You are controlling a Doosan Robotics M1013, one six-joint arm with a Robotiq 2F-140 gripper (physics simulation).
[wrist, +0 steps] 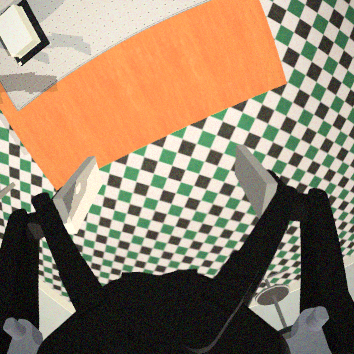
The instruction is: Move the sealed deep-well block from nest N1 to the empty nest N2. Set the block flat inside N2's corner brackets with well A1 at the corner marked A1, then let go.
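Places are measured from the arm's base along level axes (x back, y right, z up), in millimetres.
Where they show: gripper, between the fingertips: (165,164).
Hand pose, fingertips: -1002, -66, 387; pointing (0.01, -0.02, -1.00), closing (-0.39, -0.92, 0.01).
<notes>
After its pixels a point has its place, as x, y, z.
My gripper (165,164) @(-1002, -66, 387) is open, with its two pale flat fingers wide apart and nothing between them. Past the fingers, the checkered floor and an orange table top show. A pale, box-like thing (19,31) @(-612, 190, -24) with a dark base or border (43,43) @(-668, 164, -66) stands at the top left corner of the view, far from the fingers and partly cut off by the frame edge. I cannot tell whether it is the sealed deep-well block or which nest it may be in. Nest labels, corner brackets and the A1 mark cannot be made out.
A light grey perforated plate (125,32) @(-775, -55, -77) lies on the orange table top (165,85) @(-961, -82, -91), across the upper left. Shadows fall on the plate. The table's edge runs above the fingers, with checkered floor (165,215) beyond. A round metal thing (272,295) on a rod shows at the lower right.
</notes>
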